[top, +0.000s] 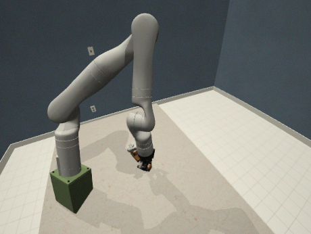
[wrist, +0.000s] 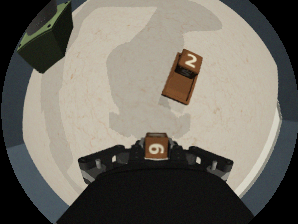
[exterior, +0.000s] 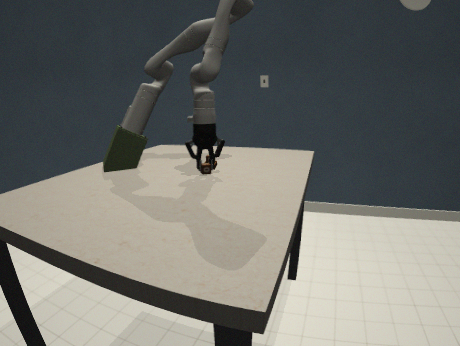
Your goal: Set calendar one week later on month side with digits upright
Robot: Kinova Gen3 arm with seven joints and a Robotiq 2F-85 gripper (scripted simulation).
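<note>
My hand is 10 mm above the brown digit cube. Also, from my hand: brown calendar tray 40 mm behind, 110 mm to the left, 20 mm below.
</note>
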